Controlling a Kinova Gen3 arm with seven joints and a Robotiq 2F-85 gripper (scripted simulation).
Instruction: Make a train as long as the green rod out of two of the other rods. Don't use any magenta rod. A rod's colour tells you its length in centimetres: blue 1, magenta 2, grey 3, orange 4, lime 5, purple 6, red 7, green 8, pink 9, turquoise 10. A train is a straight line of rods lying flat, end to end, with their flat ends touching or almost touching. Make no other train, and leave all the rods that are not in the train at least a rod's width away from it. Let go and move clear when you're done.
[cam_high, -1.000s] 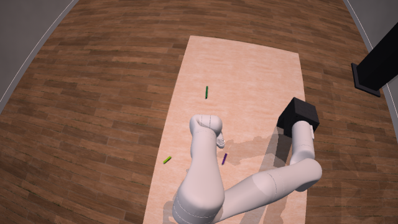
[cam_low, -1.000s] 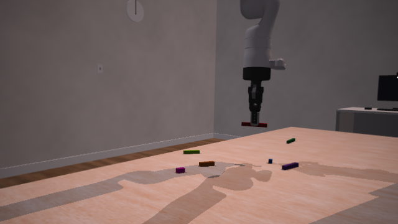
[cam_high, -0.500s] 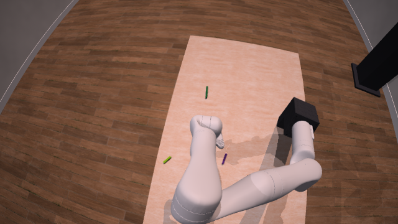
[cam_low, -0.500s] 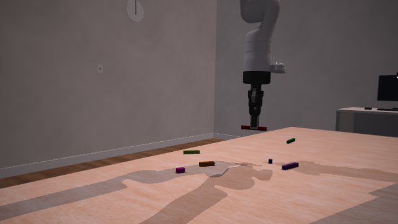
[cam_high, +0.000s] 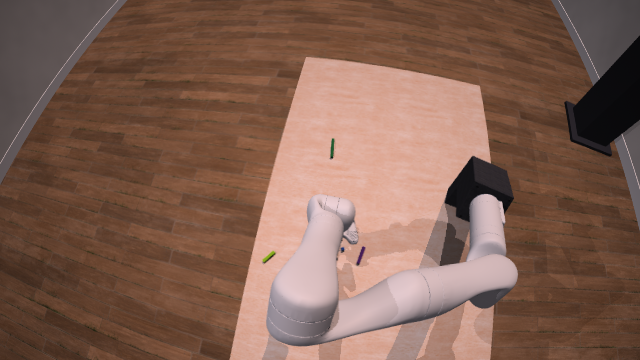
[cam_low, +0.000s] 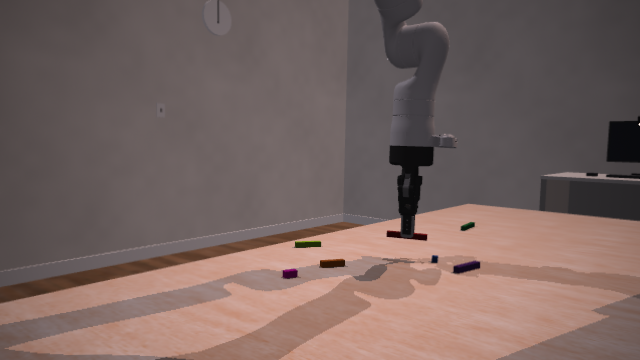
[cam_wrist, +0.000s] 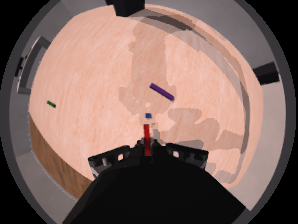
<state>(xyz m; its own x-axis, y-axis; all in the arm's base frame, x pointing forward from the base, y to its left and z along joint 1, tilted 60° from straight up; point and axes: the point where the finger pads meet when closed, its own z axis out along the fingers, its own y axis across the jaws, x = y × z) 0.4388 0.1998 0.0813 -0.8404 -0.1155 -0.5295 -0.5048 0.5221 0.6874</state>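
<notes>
My hand is 40 mm past the blue rod, 20 mm to the left of it and 50 mm above it. Also, from my hand: red rod 20 mm below; orange rod 40 mm ahead, 140 mm to the left, 50 mm below; purple rod 110 mm behind, 20 mm to the right, 50 mm below.
</notes>
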